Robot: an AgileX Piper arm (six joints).
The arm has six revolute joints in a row. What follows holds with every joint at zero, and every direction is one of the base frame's. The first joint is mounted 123 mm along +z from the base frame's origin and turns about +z. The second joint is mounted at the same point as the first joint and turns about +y. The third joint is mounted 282.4 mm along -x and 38.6 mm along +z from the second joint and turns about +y. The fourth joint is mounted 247.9 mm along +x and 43.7 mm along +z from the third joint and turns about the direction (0.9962, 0, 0.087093). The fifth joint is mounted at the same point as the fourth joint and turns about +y. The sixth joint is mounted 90.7 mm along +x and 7.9 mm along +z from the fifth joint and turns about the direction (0.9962, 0, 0.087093). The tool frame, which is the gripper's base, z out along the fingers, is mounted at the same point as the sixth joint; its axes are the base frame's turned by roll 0, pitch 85.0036 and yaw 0 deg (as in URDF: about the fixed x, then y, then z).
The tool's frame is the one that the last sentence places.
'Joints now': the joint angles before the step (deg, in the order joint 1, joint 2, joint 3, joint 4, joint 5, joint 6). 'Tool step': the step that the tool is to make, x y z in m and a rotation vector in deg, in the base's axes. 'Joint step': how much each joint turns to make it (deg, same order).
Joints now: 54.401, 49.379, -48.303, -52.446, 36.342, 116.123
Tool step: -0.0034, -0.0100, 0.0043, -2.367, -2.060, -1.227
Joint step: -0.008, -1.802, -0.015, -1.247, 2.293, -2.392
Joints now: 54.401, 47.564, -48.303, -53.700, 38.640, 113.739
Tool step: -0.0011, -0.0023, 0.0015, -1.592, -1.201, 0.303
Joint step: 0.019, -0.505, 0.000, -0.403, 0.260, -1.873
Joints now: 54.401, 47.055, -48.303, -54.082, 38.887, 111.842
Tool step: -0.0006, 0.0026, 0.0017, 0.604, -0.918, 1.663
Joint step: -0.002, 0.003, -0.012, 0.011, -1.972, -0.282
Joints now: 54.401, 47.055, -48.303, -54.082, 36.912, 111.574
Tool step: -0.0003, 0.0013, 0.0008, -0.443, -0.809, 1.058
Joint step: -0.022, 0.004, 0.009, 0.004, -1.023, -0.990
